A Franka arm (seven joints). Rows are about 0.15 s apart.
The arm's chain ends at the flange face. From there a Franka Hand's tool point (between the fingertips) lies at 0.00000 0.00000 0.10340 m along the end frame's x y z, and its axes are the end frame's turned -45 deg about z.
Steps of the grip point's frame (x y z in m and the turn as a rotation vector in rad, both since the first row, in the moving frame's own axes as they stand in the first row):
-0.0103 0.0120 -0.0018 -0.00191 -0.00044 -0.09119
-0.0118 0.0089 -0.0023 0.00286 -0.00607 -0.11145
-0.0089 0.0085 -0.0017 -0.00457 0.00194 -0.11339
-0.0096 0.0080 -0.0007 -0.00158 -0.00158 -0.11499
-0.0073 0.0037 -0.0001 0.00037 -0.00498 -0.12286
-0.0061 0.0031 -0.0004 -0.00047 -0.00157 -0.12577
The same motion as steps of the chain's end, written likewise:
0.0011 0.0156 -0.0018 -0.00166 0.00104 -0.09119
-0.0014 0.0144 -0.0023 -0.00227 -0.00631 -0.11145
-0.0008 0.0121 -0.0017 -0.00186 0.00460 -0.11339
-0.0011 0.0122 -0.0007 -0.00223 0.00000 -0.11499
-0.0022 0.0074 -0.0001 -0.00326 -0.00378 -0.12286
-0.0021 0.0064 -0.0004 -0.00144 -0.00078 -0.12577

